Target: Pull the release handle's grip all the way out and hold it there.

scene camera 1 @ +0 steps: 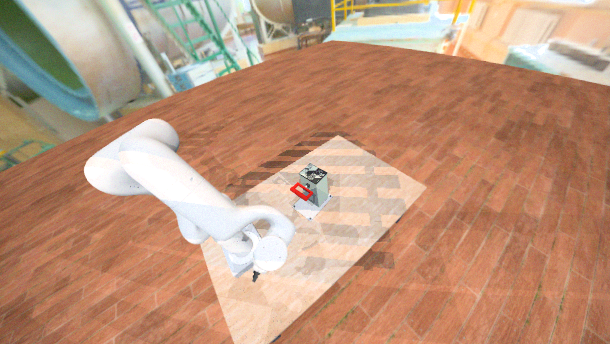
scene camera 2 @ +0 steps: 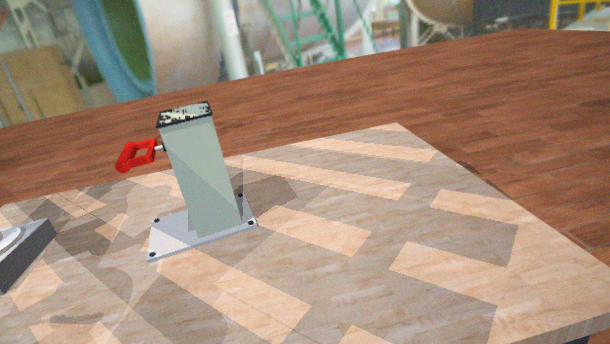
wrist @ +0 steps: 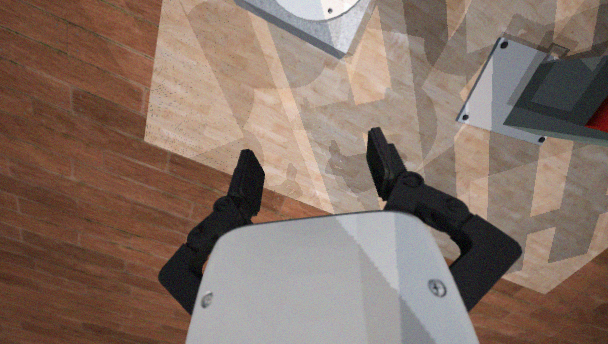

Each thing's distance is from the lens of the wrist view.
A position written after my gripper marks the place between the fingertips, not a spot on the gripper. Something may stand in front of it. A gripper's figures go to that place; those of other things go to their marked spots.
my gripper (wrist: pixel 310 152): 0.14 m
bolted base plate (wrist: pixel 509 67): 0.62 m
